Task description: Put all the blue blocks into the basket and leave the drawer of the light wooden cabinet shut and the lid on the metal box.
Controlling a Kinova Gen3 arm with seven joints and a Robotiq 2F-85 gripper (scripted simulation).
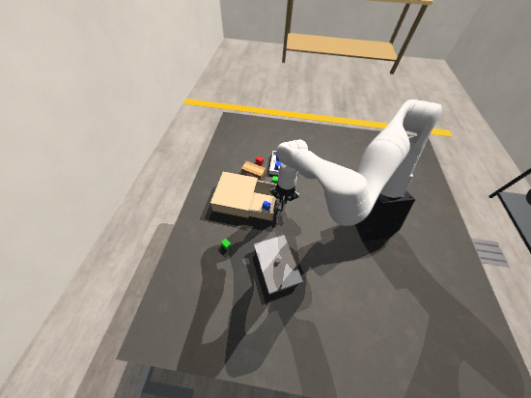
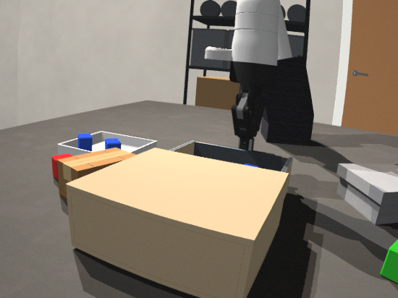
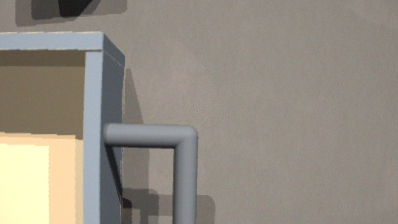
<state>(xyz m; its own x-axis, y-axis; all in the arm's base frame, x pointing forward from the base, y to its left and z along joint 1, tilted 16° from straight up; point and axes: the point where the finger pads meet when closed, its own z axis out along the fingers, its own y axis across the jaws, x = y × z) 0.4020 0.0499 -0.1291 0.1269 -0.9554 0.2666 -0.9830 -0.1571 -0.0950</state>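
Right now my hand is 90 mm short of the drawer, 10 mm to the right of it and 30 mm above it. From my hand the other things lie so: light wooden cabinet (160 mm ahead, 20 mm to the left, 20 mm below); brown box (200 mm ahead, 140 mm to the right, 20 mm below); basket (60 mm ahead, 260 mm to the right, 50 mm below).
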